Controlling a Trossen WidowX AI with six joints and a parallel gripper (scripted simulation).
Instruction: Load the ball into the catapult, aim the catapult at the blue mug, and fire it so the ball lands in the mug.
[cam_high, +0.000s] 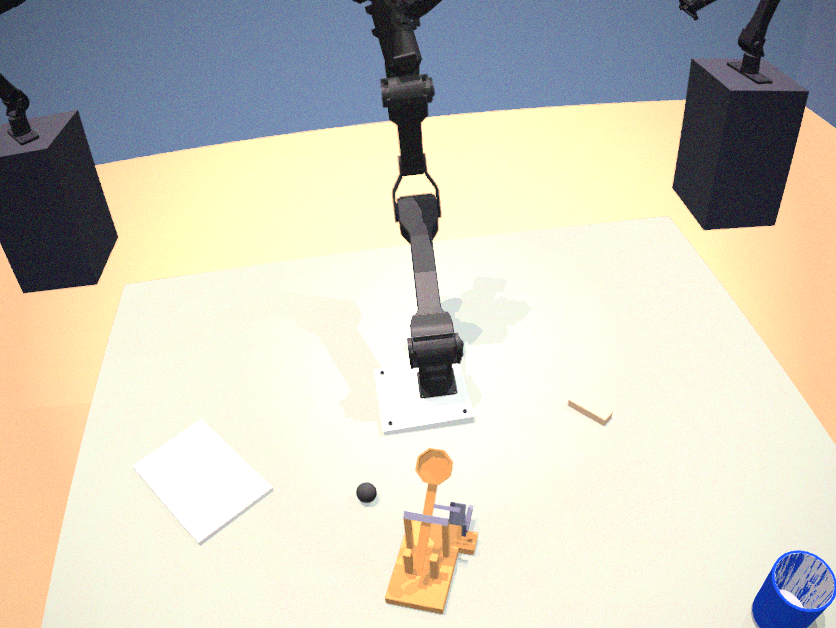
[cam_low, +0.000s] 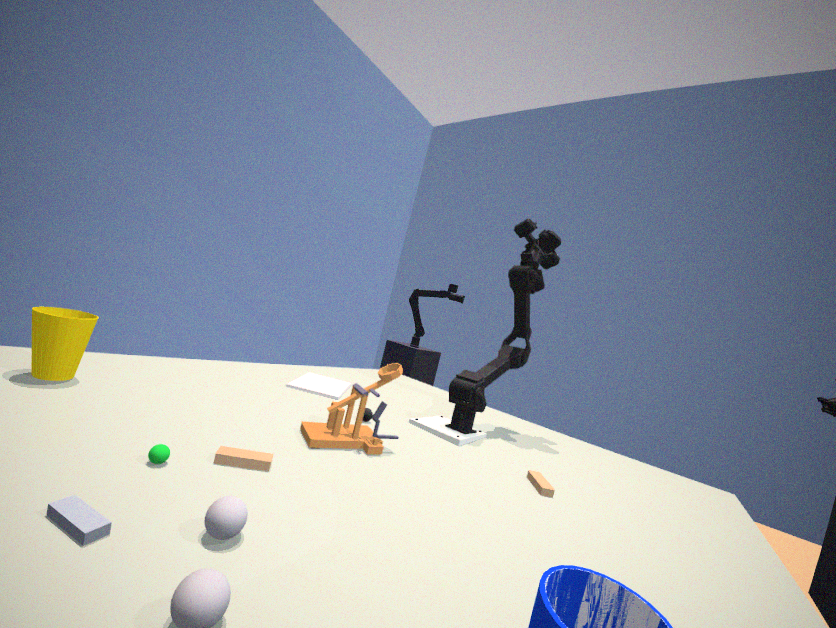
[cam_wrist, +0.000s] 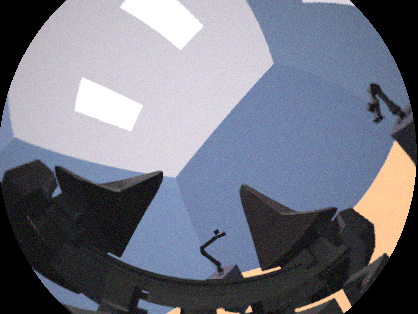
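Now: gripper tip 650 mm short of the orange wooden catapult, 20 mm to the right of it and 590 mm above it. Round my gripper tip: blue mug (840 mm ahead, 470 mm to the left, 640 mm below); dark ball (550 mm ahead, 80 mm to the right, 650 mm below); white sheet (490 mm ahead, 360 mm to the right, 660 mm below).
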